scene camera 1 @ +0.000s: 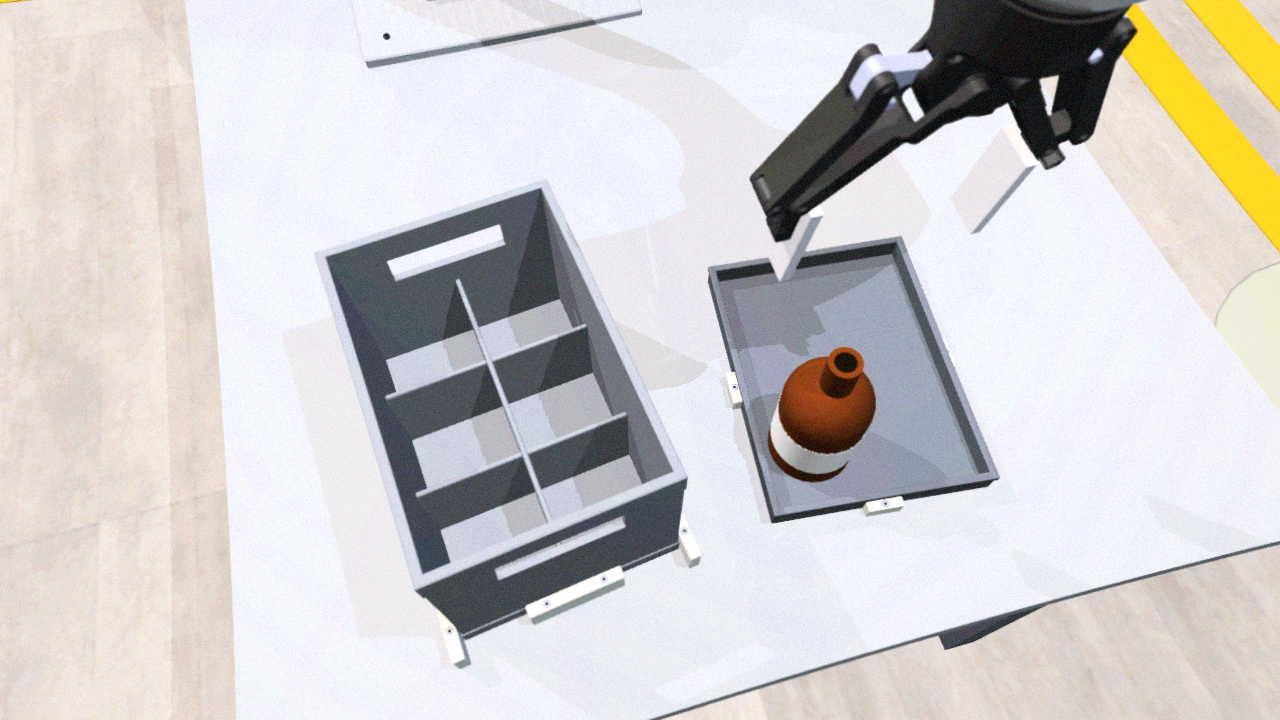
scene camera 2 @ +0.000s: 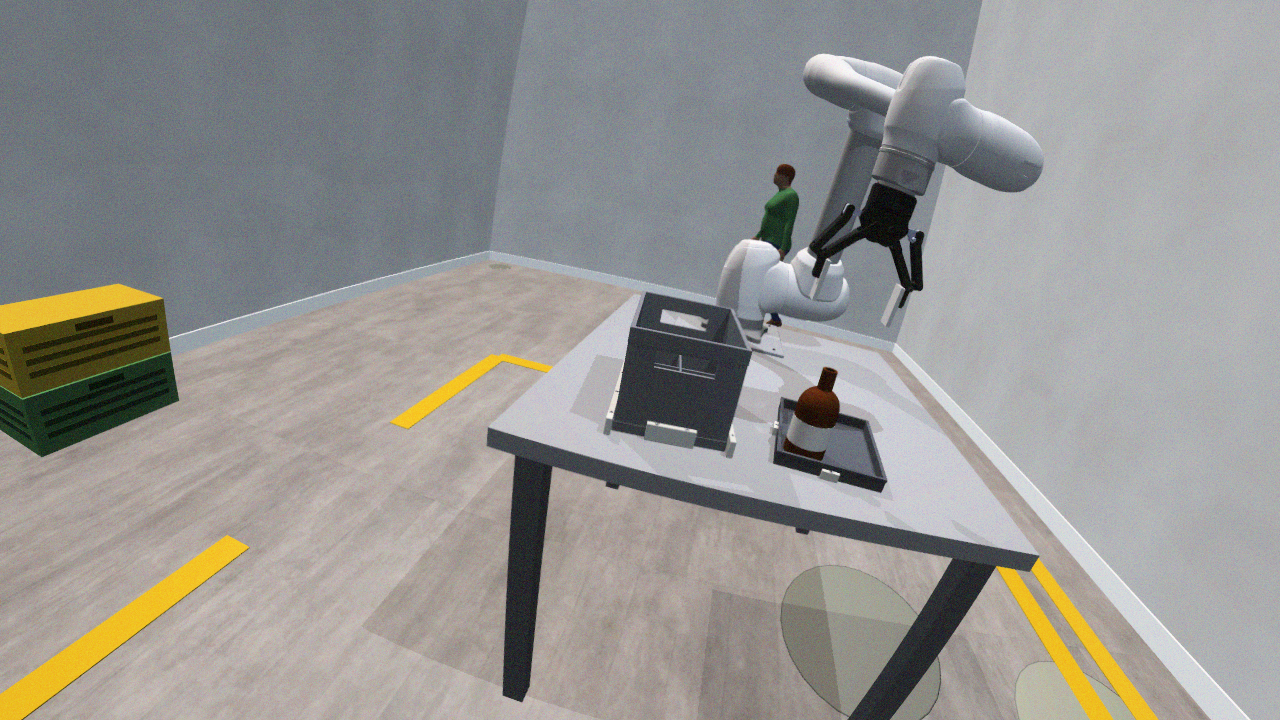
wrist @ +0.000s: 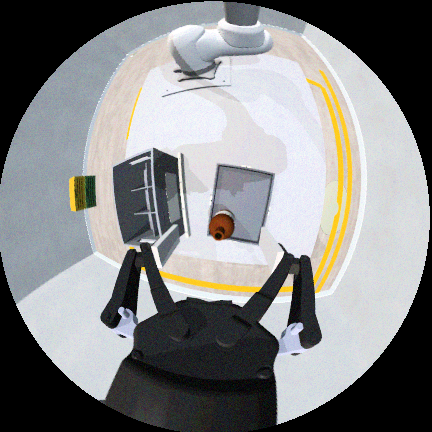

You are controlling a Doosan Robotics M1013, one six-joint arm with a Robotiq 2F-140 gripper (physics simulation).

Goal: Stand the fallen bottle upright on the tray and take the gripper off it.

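Where they show: gripper, fingertip midpoint: [scene camera 1: 871,237] [scene camera 2: 849,311] [wrist: 218,234]; arm's base, origin of the base link: [wrist: 199,69].
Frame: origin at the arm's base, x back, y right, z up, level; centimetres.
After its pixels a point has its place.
The brown bottle [scene camera 1: 823,411] @[x -69.8, y -25.2, z 10.6 cm] [scene camera 2: 816,416] @[x -71.5, y -26.4, z 7.6 cm] [wrist: 222,225] @[x -66.3, y -26.8, z 11.1 cm] with a white label stands upright on the grey tray [scene camera 1: 921,394] @[x -64.1, y -37.4, z -0.8 cm] [scene camera 2: 854,447] @[x -59.1, y -36.2, z -0.8 cm] [wrist: 245,190] @[x -56.3, y -31.0, z -0.8 cm]. It is inside the low rim, near the front left corner in scene camera 1, with its neck pointing up. My gripper [scene camera 1: 895,214] @[x -63.6, y -27.0, z 24.1 cm] [scene camera 2: 855,291] @[x -63.6, y -27.0, z 24.1 cm] [wrist: 218,234] @[x -63.6, y -27.0, z 24.1 cm] is wide open and empty. It is above and behind the bottle in scene camera 2, well apart from it. The bottle's neck is free of both white finger pads.
A dark grey crate [scene camera 1: 653,523] @[x -76.7, y -11.5, z 8.6 cm] [scene camera 2: 680,407] @[x -78.6, y -5.5, z 4.9 cm] [wrist: 164,170] @[x -55.5, y -7.3, z 10.5 cm] with dividers stands left of the tray, its rim much higher than the tray's. Small white blocks sit along the crate and tray edges. A person [scene camera 2: 778,214] in green stands behind the arm. Yellow and green crates [scene camera 2: 107,402] are stacked on the floor.
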